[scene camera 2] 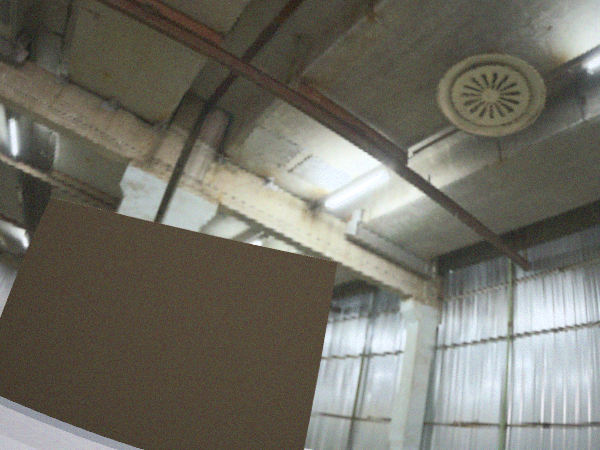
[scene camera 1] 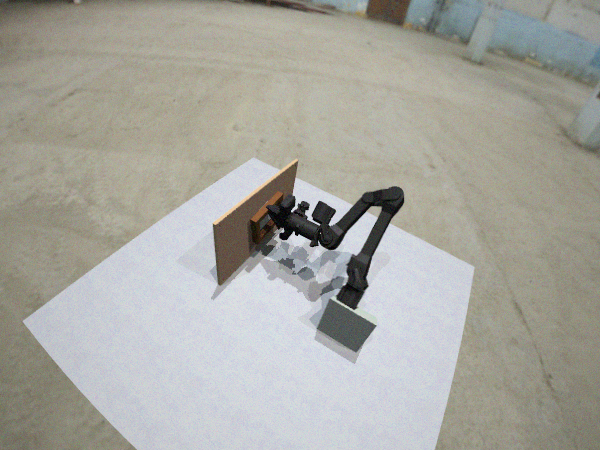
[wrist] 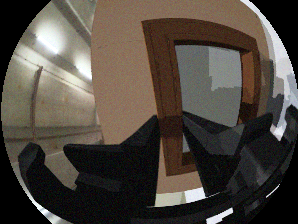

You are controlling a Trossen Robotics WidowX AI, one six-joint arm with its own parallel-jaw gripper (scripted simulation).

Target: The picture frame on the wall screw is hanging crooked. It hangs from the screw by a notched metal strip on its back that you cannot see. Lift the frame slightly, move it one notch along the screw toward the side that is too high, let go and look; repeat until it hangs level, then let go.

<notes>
My gripper (scene camera 1: 267, 208) holds a brown wooden picture frame (scene camera 1: 261, 223). I also see a wall board (scene camera 2: 123, 326).
The brown wooden picture frame also shows in the wrist view (wrist: 211, 70). My gripper also shows in the wrist view (wrist: 169, 117). The wall board shows as well in scene camera 1 (scene camera 1: 233, 242) and in the wrist view (wrist: 123, 92). Scene camera 2 does not show the brown wooden picture frame, which is hidden by the wall board.
</notes>
